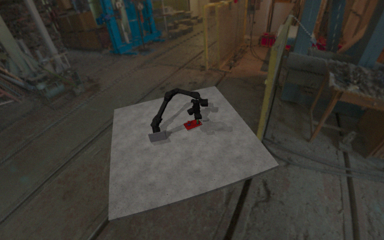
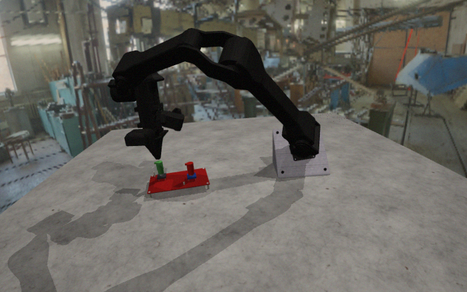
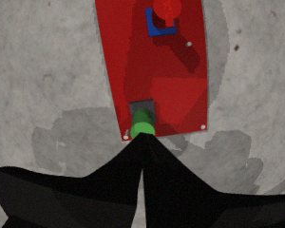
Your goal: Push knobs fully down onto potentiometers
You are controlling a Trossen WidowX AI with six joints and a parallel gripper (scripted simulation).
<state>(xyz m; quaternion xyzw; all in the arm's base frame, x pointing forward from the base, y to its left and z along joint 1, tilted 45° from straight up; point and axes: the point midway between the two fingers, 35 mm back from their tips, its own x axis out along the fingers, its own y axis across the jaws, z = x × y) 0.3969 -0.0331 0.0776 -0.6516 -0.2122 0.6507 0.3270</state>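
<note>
Now: the potentiometer with green knob 3 cm below my gripper tip. Also, from my gripper tip: potentiometer with red knob (8 cm behind, 4 cm below, 1 cm to the left).
</note>
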